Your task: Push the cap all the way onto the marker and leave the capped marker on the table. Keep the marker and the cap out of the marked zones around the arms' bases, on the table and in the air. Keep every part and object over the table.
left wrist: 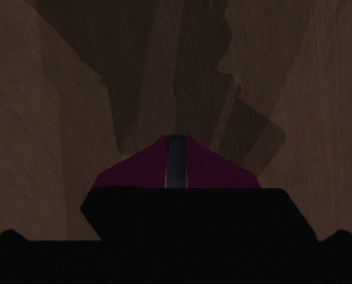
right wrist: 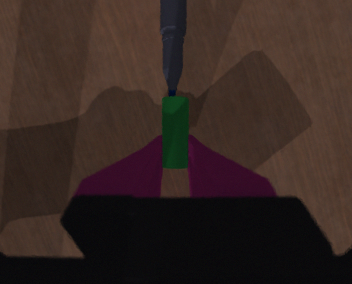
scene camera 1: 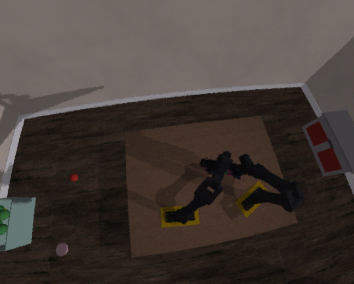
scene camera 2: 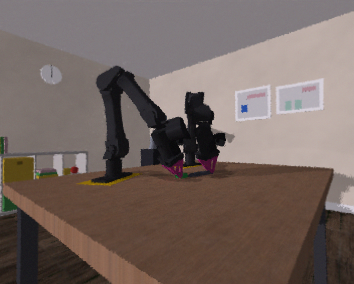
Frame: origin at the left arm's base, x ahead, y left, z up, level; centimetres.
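Seen in the pictures: left gripper, fingertip midpoint: point(left wrist: 176, 141) point(scene camera 1: 205, 169) point(scene camera 2: 211, 172); right gripper, fingertip midpoint: point(right wrist: 175, 142) point(scene camera 1: 226, 173) point(scene camera 2: 179, 176); left arm's base, origin of the base link: point(scene camera 1: 179, 216) point(scene camera 2: 190, 165); right arm's base, origin of the base link: point(scene camera 1: 253, 198) point(scene camera 2: 114, 178).
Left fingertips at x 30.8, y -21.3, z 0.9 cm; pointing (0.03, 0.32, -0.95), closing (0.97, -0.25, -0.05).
Note:
Offsets run from my left fingertips to a thing's middle. Level surfaces: height alone.
The dark marker @(dx -1.6, dy -6.2, dz +0.0 cm) point(scene camera 2: 200, 174) point(left wrist: 176, 162) point(right wrist: 173, 45) is held between the fingers of my left gripper point(scene camera 2: 212, 173) point(left wrist: 176, 141), low over the table. My right gripper point(scene camera 2: 179, 176) point(right wrist: 175, 142) is shut on the green cap @(dx -3.7, dy -15.1, dz +0.1 cm) point(scene camera 2: 185, 175) point(right wrist: 175, 120). In the right wrist view the marker's narrow end points at the cap, and its short blue tip is at the cap's far end. The tip sits slightly left of the cap's middle line, and the marker's grey cone is outside the cap. Whether the tip is inside the mouth is hidden.
The wooden table @(dz -0.9 cm) point(scene camera 1: 150, 240) point(scene camera 2: 200, 225) lies under both arms. Yellow marked zones surround the left arm's base point(scene camera 1: 171, 216) and the right arm's base point(scene camera 1: 248, 201). Both grippers are close together, beyond these zones. Arm shadows fall across the table.

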